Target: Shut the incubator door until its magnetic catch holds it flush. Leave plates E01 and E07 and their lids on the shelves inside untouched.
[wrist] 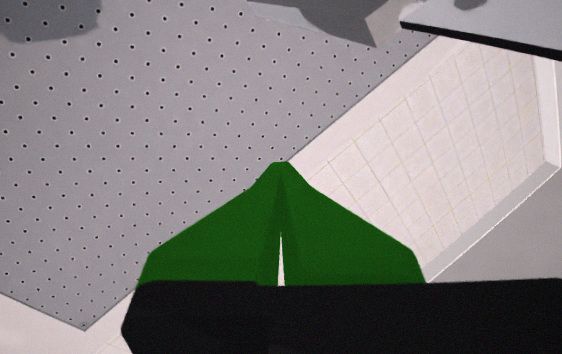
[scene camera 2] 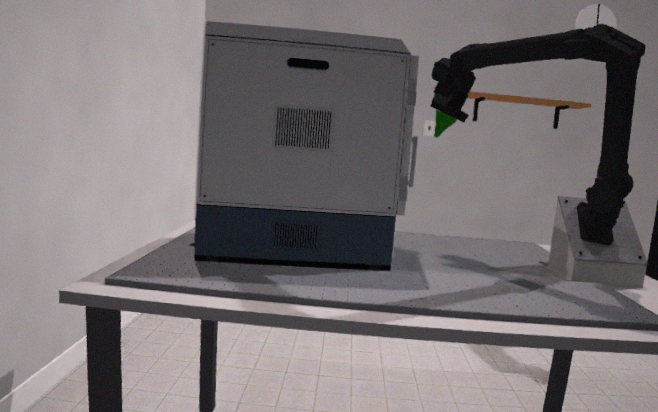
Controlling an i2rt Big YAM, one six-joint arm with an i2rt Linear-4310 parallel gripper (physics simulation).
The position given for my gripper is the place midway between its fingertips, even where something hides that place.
In view: my gripper (wrist: 280, 176) and an incubator door (scene camera 2: 403, 178).
